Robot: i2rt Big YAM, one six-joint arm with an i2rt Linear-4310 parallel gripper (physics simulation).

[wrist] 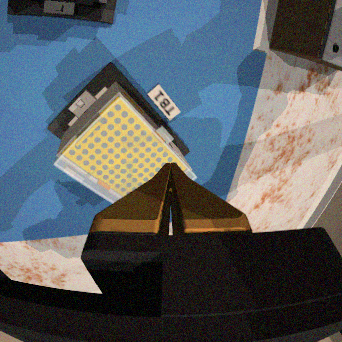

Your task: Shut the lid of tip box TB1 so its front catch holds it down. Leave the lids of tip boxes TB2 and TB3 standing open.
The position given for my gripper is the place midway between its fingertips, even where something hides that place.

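Observation:
A clear lid (117, 150) is visible, as is my gripper (170, 170).

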